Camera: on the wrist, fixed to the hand. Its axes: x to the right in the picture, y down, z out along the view.
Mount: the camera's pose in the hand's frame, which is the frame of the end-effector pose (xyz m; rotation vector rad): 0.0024 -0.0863 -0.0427 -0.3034 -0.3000 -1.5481
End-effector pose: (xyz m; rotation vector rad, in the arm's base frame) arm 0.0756 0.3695 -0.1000 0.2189 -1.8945 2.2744
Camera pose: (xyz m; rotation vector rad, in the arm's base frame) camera 0.0927 0.4268 -0.0245 1.4010 -1.2166 0.8987
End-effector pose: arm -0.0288 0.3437 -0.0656 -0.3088 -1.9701 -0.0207
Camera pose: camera -0.0108 0.2542 -0.0350 1.1216 -2.0188 -1.3063
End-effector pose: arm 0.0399 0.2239 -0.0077 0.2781 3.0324 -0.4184
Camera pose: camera 0.0196 0.1543 0.0557 -1.9327 2.2858 0.0115
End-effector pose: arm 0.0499 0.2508 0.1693 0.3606 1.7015 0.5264
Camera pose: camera 0.0119 0.1728 0.1275 -1.0140 1.1285 -0.4187
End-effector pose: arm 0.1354 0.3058 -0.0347 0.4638 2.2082 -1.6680
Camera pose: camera 0.0916 0.3247 0.0490 1.5005 -2.0217 1.2525
